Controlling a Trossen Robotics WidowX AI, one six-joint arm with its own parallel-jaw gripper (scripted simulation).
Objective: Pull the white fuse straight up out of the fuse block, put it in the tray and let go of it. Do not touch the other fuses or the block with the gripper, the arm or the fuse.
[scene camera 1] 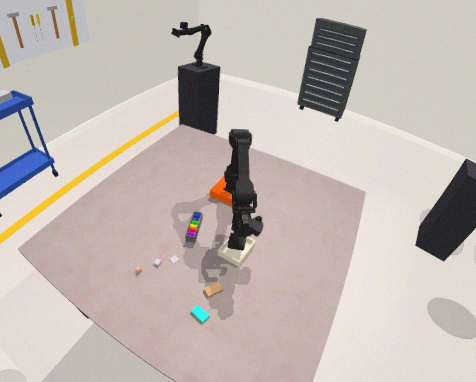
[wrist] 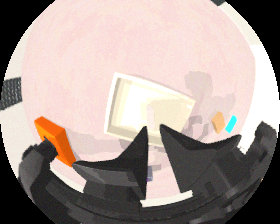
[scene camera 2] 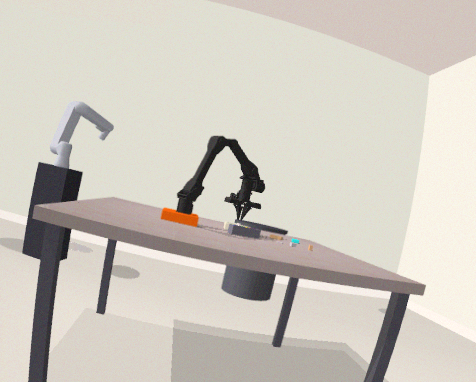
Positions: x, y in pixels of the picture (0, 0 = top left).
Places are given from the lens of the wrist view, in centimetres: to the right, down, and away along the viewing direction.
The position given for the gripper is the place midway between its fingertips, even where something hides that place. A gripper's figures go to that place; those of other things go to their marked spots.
gripper (wrist: 153, 128): 2, 2, 9
cream tray (wrist: 126, 114): -2, 0, 14
